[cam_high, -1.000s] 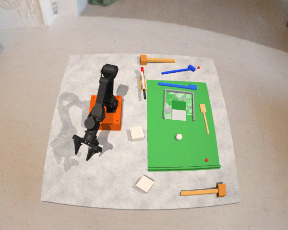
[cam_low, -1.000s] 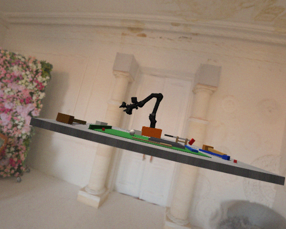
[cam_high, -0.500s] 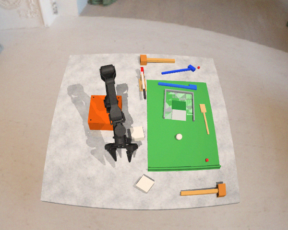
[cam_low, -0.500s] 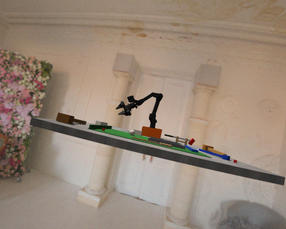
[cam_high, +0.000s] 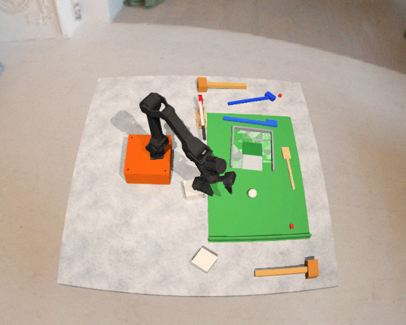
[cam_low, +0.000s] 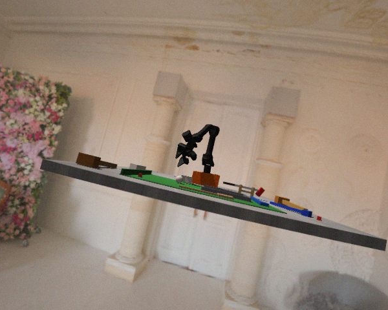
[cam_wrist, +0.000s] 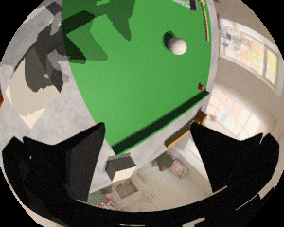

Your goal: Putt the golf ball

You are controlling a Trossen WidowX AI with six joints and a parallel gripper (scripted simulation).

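The tan support is 510 mm to the left of my gripper tip, 90 mm below it and 10 mm behind it. From my gripper tip the other things lie so: white golf ball: 160 mm ahead, 100 mm below, 30 mm to the left; then tan paddle: 390 mm ahead, 180 mm to the left, 110 mm below; then green mat: 210 mm ahead, 160 mm to the left, 120 mm below.
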